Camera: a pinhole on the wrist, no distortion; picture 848 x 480 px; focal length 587.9 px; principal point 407.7 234.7 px. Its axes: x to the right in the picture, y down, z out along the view. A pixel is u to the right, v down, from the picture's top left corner.
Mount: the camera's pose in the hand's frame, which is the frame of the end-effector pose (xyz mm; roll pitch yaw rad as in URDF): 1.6 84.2 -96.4 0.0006 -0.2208 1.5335
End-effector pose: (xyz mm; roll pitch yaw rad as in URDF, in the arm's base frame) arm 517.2 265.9 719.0 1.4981 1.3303 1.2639
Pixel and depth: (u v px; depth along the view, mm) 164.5 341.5 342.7
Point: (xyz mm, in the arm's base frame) 685.2 82.1 758.9
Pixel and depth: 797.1 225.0 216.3
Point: 699.2 400.5 754.9
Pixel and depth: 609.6 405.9 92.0
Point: 537.1 350.8 765.8
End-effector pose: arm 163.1 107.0 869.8 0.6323 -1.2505 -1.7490
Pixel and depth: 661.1 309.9 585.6
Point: 113.5 667.2 977.6
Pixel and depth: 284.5 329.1 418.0
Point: -43.8 343.2 859.1
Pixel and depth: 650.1 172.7 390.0
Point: 155.8 430.0 1022.9
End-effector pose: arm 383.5 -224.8 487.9 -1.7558 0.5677 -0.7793
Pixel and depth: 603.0 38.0 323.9
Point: 543.4 -76.4 295.7
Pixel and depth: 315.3 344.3 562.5
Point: 647.1 144.6 580.7
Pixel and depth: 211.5 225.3 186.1
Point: 437.1 -174.4 490.6
